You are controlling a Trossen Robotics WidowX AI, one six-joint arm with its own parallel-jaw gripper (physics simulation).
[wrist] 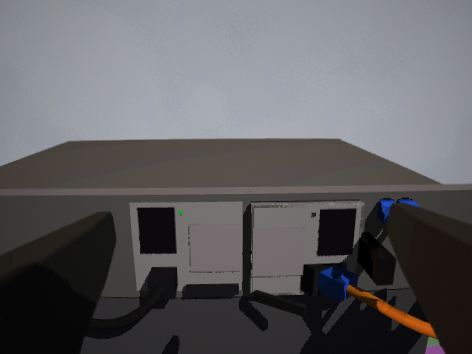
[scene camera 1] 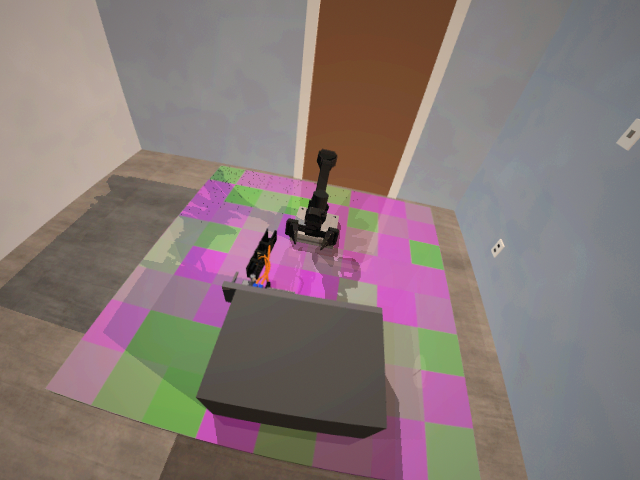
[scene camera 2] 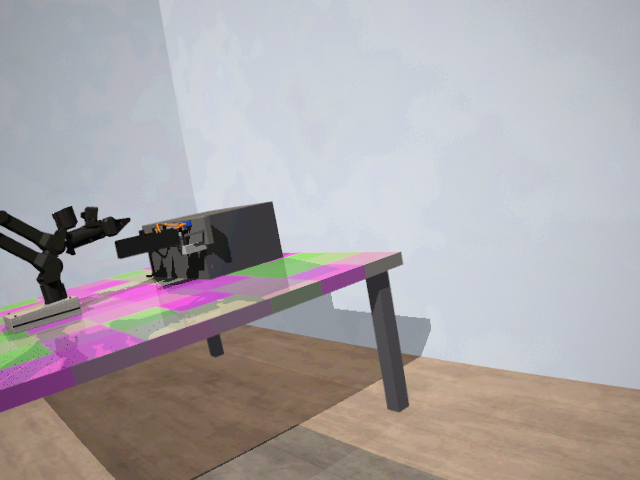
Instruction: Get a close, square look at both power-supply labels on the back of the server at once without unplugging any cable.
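Observation:
The dark grey server lies on the table. In the wrist view its back faces me nearly square. The left power supply has a green light and a pale label. The right power supply has its own pale label. Both labels show whole, side by side. A black power cable is plugged in at lower left. A blue plug with an orange cable sits at lower right. My gripper is open and empty, a short way behind the server.
A black cable arm sticks out from the server's back left corner. More blue plugs sit at the far right of the back panel. The checked pink and green table stands before a brown door.

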